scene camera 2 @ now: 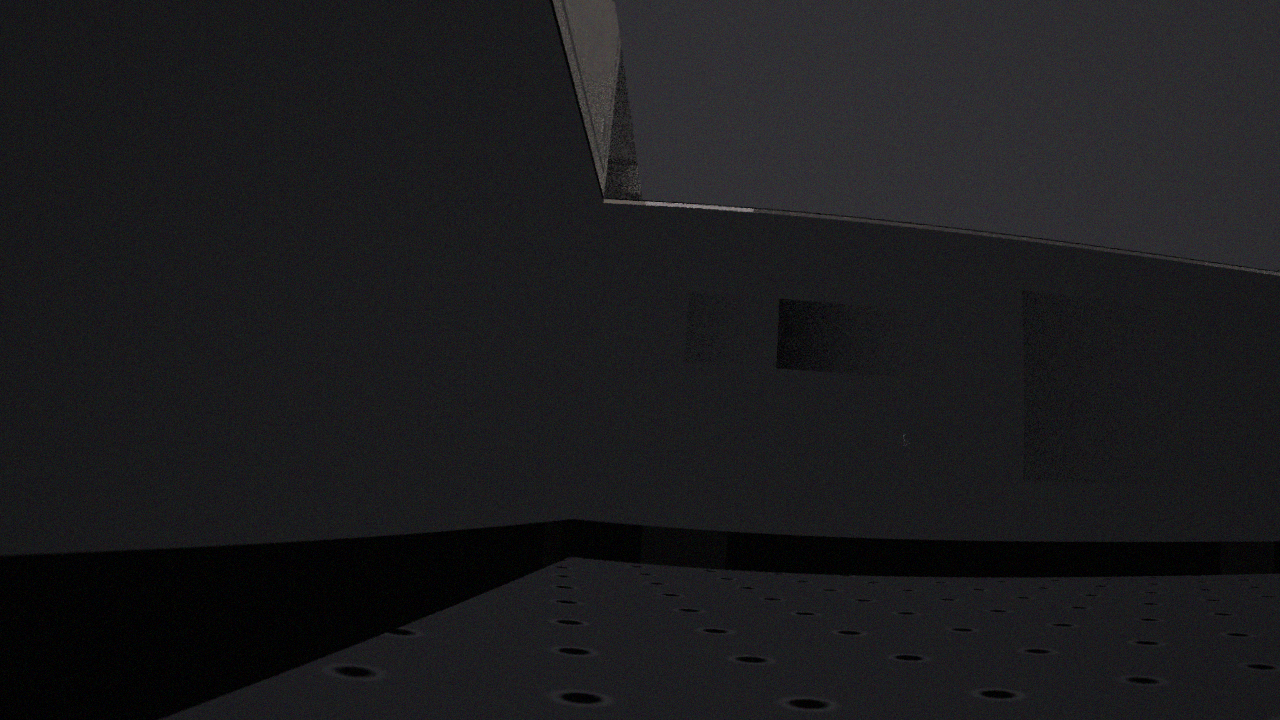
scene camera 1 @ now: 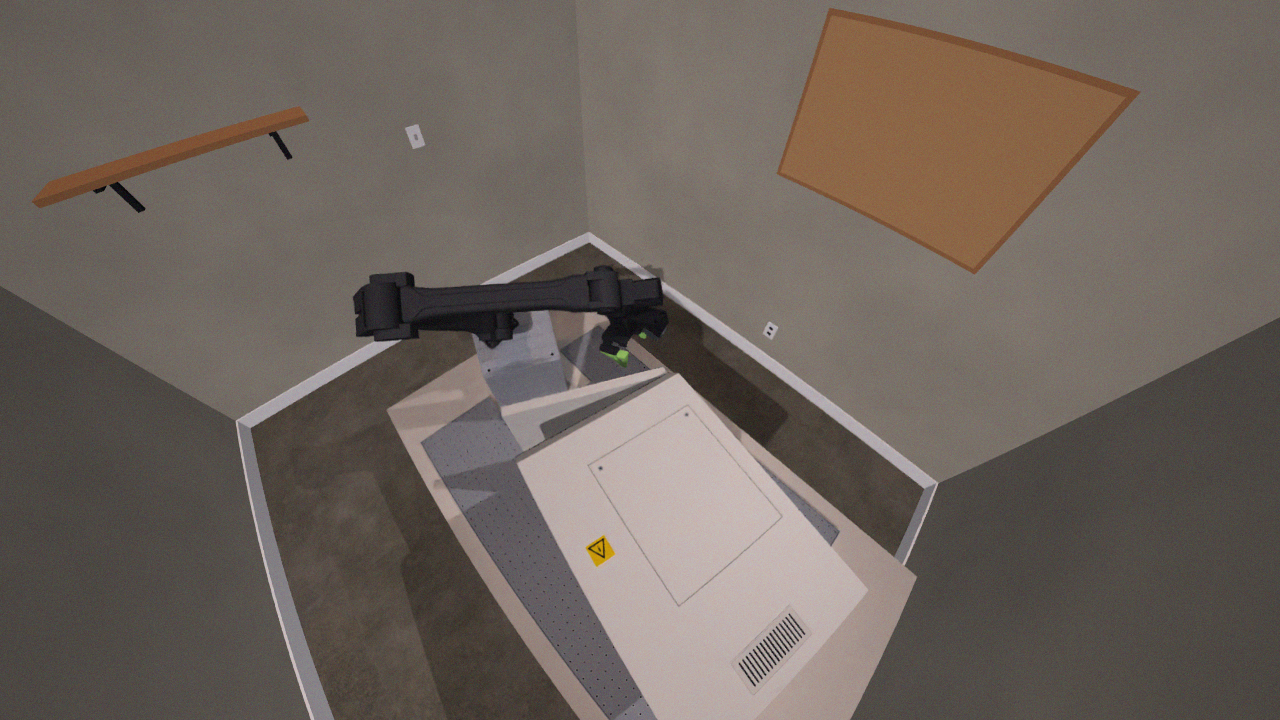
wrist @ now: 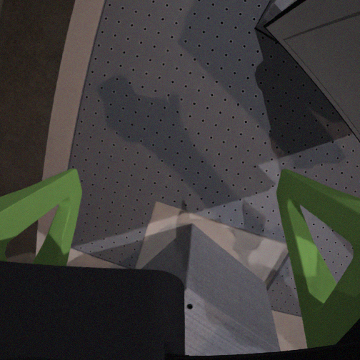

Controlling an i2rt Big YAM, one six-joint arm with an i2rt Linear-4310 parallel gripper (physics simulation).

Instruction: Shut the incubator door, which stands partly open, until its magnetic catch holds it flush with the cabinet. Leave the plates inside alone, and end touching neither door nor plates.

An incubator (scene camera 2: 322, 326) is 0.08 m from the lens.
